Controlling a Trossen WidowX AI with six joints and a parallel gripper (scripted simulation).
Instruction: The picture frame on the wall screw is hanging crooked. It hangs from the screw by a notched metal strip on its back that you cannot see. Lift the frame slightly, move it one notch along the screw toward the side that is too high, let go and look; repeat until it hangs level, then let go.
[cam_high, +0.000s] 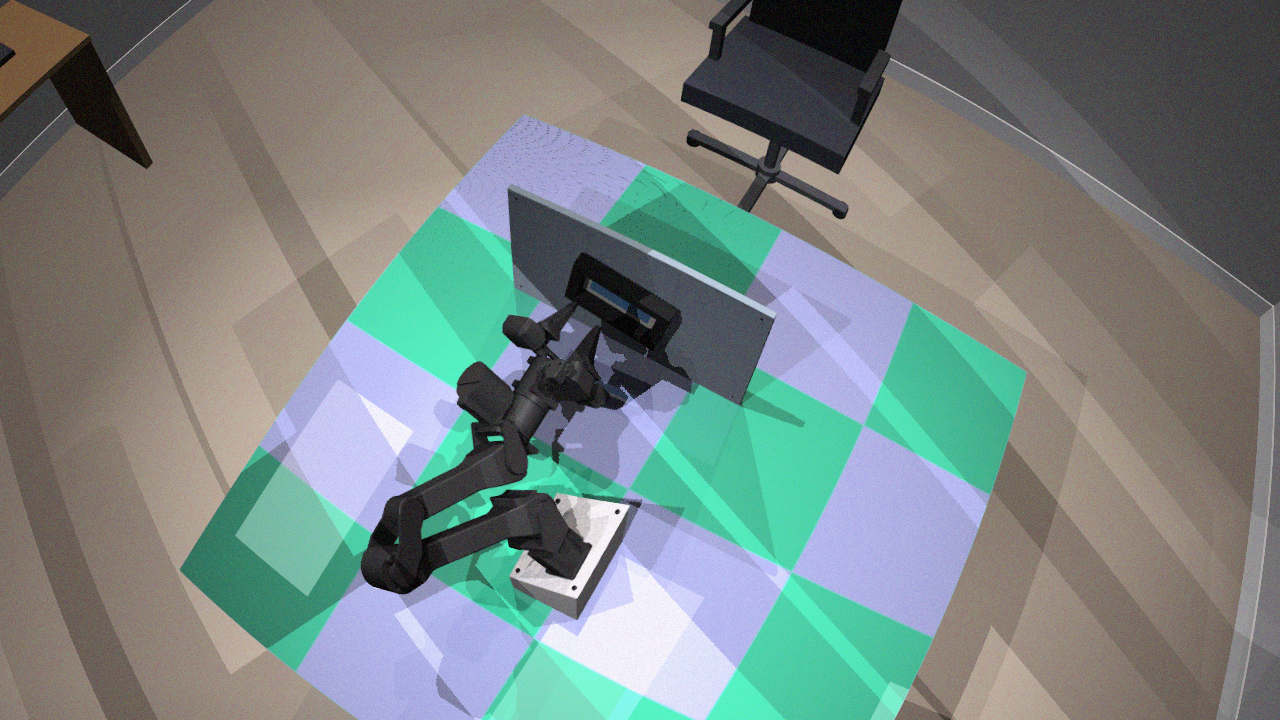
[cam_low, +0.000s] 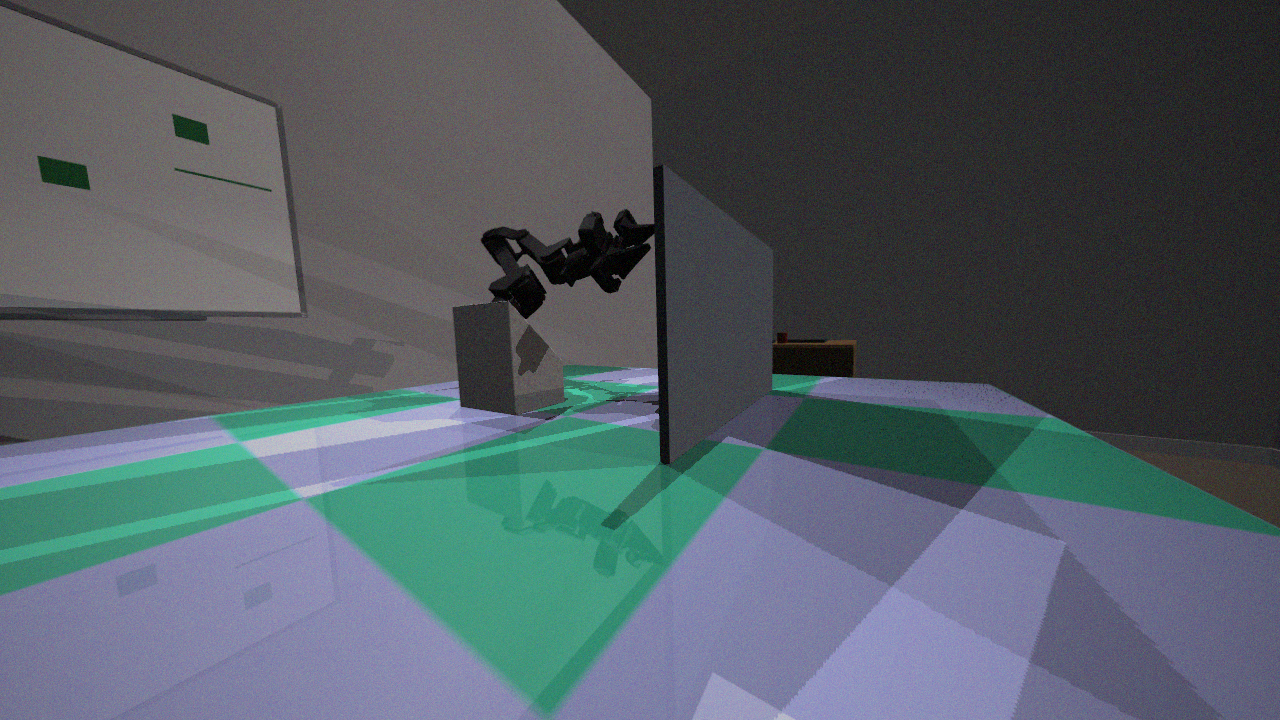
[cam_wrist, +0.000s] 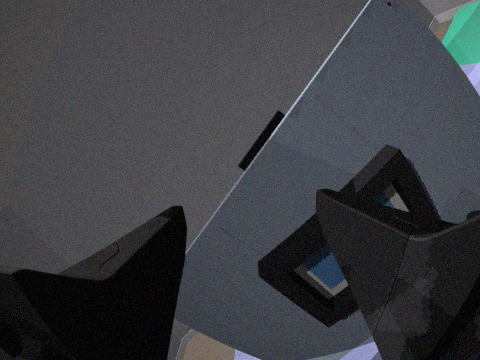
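The picture frame is 150 mm below my gripper tip and 130 mm ahead of it. Round my gripper tip: wall panel: 160 mm below, 140 mm ahead, 10 mm to the right.
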